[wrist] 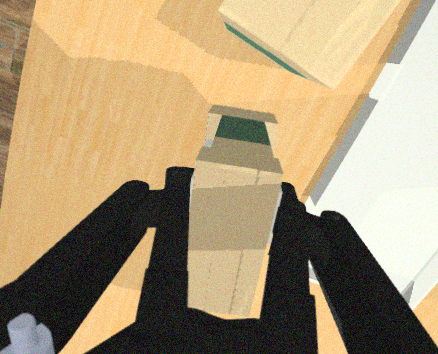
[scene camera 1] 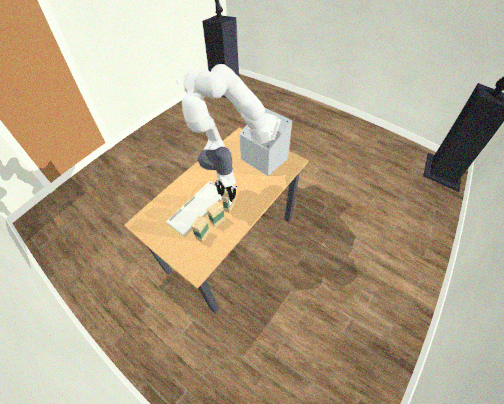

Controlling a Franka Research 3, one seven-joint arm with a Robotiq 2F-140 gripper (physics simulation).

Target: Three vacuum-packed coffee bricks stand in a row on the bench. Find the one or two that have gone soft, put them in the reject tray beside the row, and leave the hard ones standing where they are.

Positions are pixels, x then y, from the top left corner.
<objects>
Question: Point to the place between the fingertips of the gripper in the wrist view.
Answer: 236,164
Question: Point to a white reject tray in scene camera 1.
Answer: At 181,221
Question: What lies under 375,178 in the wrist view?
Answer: A white reject tray.
</objects>
